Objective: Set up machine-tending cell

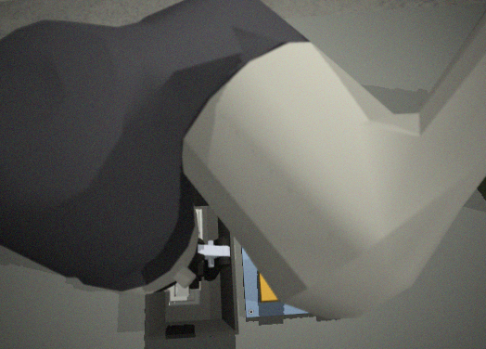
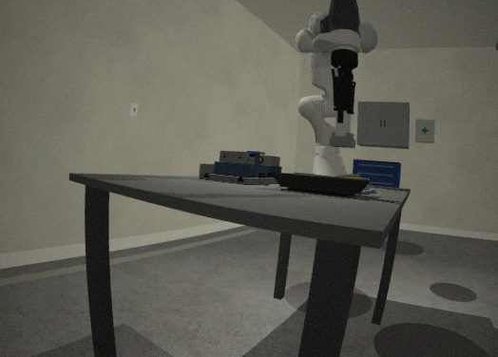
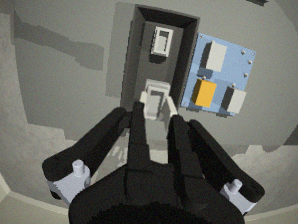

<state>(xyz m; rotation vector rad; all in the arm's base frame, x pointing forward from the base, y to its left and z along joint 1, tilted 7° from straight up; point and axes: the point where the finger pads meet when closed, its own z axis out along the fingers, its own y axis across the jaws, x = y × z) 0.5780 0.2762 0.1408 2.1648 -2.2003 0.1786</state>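
Now: hand 150 mm above the brass blank, 130 mm past it and 10 mm to the left of it. Also, from my hand: work stop: 310 mm to the right, 90 mm below, 30 mm behind; then moving jaw: 360 mm to the right, 100 mm below, 60 mm behind; then fixed jaw: 350 mm to the right, 100 mm below.
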